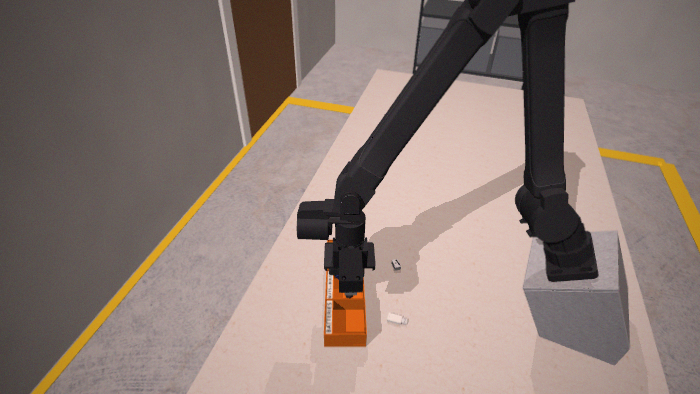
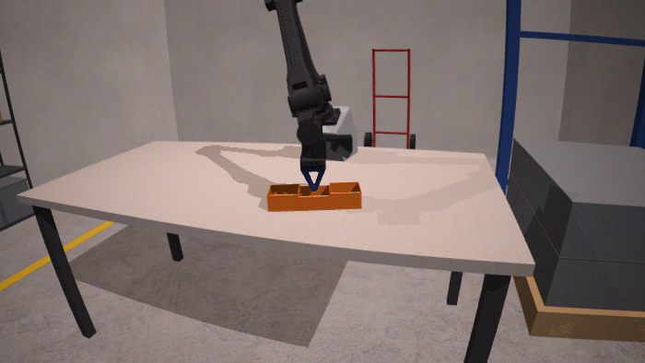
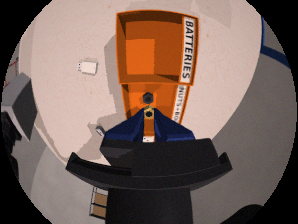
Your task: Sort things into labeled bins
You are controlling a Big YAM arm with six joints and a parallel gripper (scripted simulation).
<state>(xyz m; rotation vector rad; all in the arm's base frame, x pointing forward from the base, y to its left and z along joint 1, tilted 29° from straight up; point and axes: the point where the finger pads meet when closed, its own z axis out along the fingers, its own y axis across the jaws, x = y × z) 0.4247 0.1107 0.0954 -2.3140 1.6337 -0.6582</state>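
My gripper is now 10 mm above the brass nut. The rest, counted from my hand: black nut (10 mm to the left, 40 mm below); then white domino (30 mm ahead, 80 mm to the right, 40 mm below); then orange three-compartment bin (10 mm ahead, 20 mm below).
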